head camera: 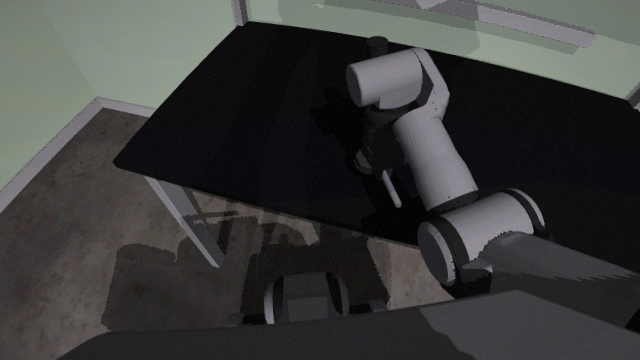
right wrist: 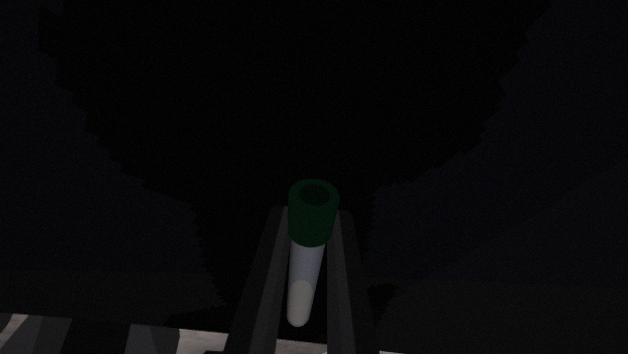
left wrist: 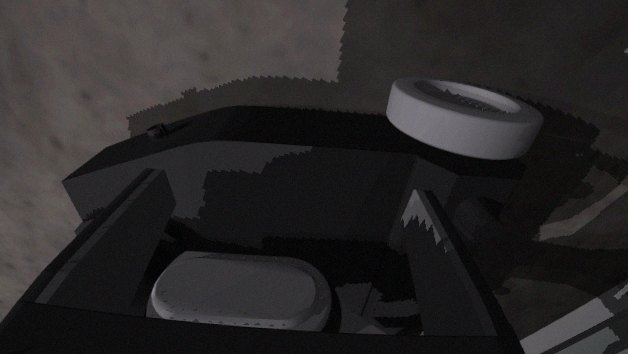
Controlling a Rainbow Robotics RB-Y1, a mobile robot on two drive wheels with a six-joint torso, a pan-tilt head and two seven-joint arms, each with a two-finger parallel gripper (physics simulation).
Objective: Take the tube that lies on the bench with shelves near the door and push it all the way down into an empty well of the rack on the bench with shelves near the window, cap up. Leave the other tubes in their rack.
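Frame: origin at the robot's base, x ahead, y left, z up, level; metres.
Seen in the pictures: left gripper, between the fingertips: (left wrist: 289, 196); right gripper, between the fingertips: (head camera: 383, 175) (right wrist: 310, 222).
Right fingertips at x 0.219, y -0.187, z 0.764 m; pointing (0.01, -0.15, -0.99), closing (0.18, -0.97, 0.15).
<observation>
Offsets run from my right fingertips to a thing's top centre. "pt": to the spot under its first point. Level surfaces: height alone.
The tube {dz +0.017, dx -0.031, dy -0.003 m} (head camera: 391, 189) (right wrist: 306, 262), with a green cap and a pale rounded bottom, lies on the black bench {dz -0.002 m} (head camera: 215, 115) near its front edge. In the right wrist view its cap is at the far end, between the fingertips. My right gripper (head camera: 382, 169) (right wrist: 310, 222) is shut on the tube, with one finger against each side of the cap. In the head view the gripper and arm hide the cap end. My left gripper (left wrist: 289, 196) is open and empty, away from the bench and above the floor. The rack and the other tubes do not show.
The bench's front edge (head camera: 280, 210) runs close to the tube's bottom end. A grey bench leg {pt dz -0.319, dx +0.109, dy +0.561 m} (head camera: 185, 220) stands below the bench. A pale green wall (head camera: 310, 32) rises behind it. The left wrist view shows a white wheel (left wrist: 465, 122) beyond the fingers.
</observation>
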